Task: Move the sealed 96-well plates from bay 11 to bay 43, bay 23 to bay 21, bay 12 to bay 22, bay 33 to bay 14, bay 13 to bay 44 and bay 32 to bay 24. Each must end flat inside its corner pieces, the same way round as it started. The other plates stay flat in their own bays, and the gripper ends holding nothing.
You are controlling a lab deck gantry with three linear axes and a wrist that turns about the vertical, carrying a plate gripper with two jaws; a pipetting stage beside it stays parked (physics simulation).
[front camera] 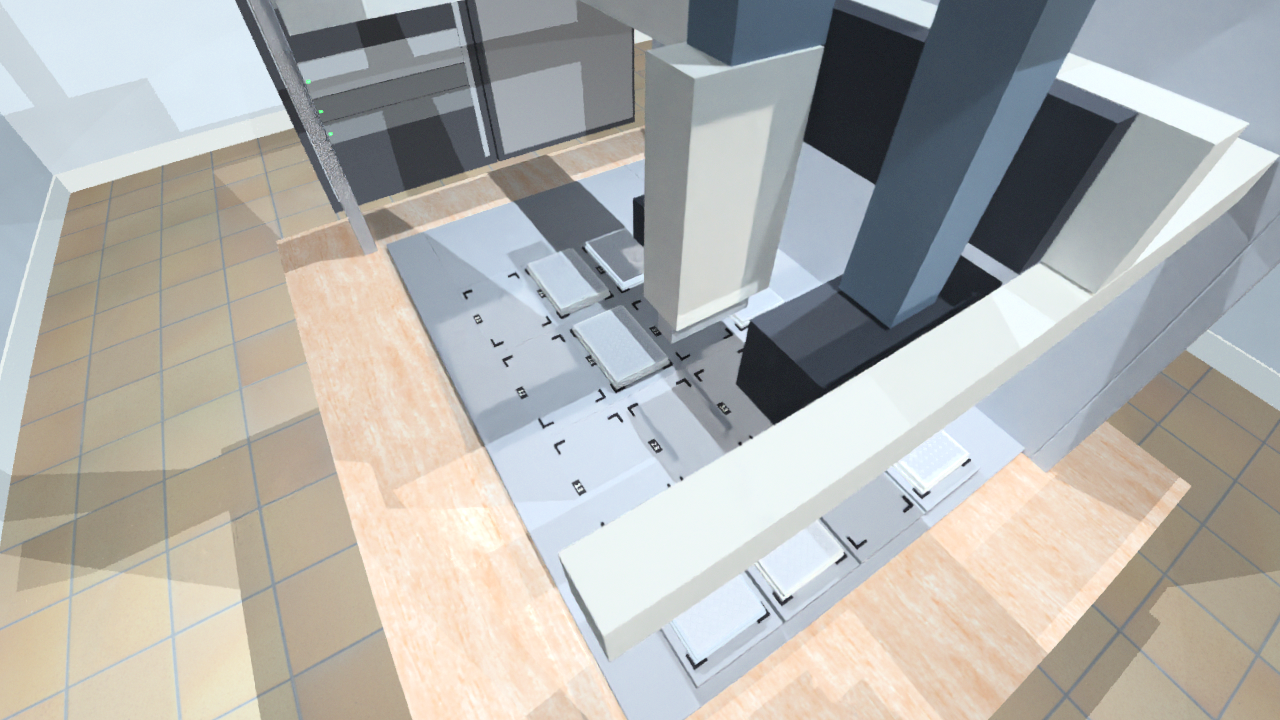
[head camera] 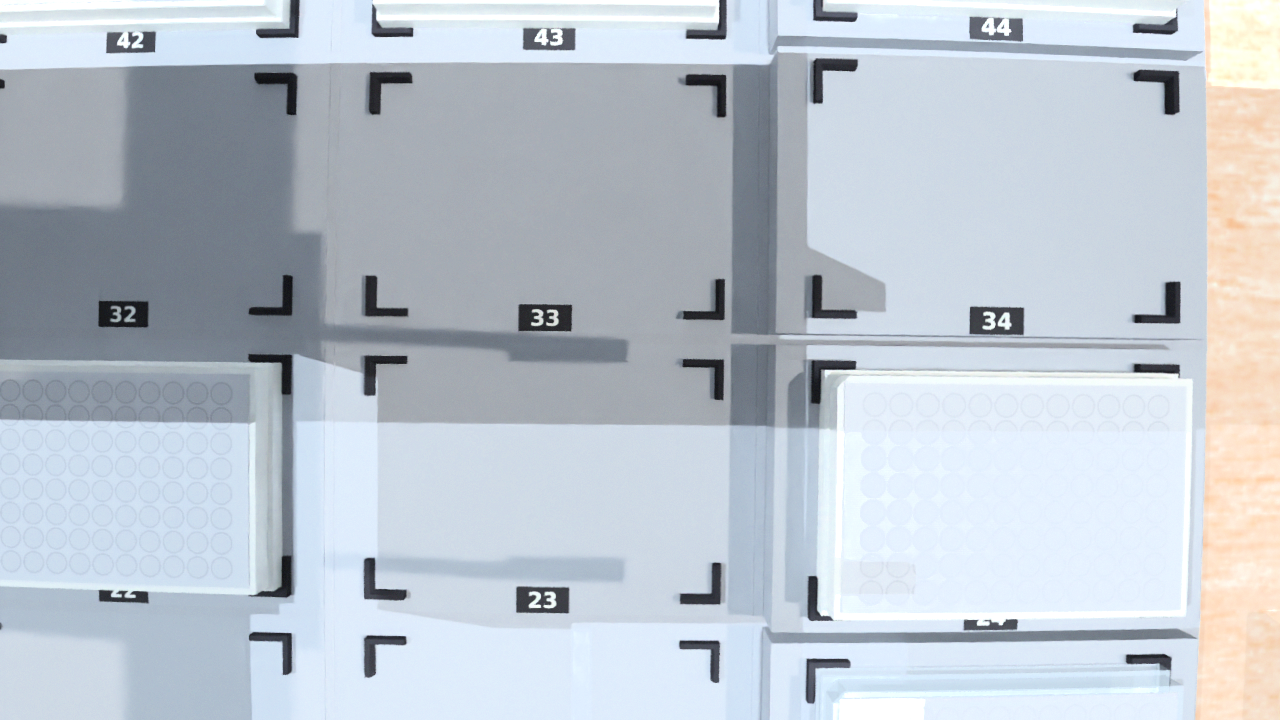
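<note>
Grey back wall [front camera: 1034,405], visible. Bay 44 [front camera: 956,478], same. Bay 23 [head camera: 478,467], visible. Bay 24 [head camera: 792,422], bay 34 [head camera: 927,182], likewise.
</note>
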